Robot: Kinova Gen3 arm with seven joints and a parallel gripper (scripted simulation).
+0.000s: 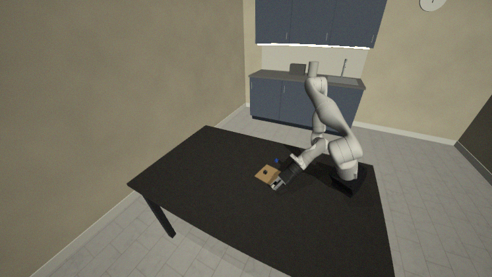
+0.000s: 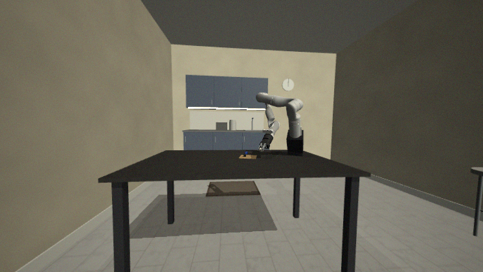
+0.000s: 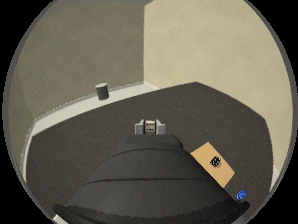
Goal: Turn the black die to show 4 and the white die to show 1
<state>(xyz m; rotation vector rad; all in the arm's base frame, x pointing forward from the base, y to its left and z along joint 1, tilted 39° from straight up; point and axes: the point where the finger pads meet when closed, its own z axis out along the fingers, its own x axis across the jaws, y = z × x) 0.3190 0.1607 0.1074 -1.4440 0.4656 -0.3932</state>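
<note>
The tan mat is 10 cm ahead of my hand, 14 cm to the right of it and 10 cm below it. The rest, counted from my hand: white die (1 cm to the left, 1 cm below); black die (13 cm ahead, 13 cm to the right, 8 cm below); blue die (12 cm ahead, 28 cm to the right, 9 cm below).
</note>
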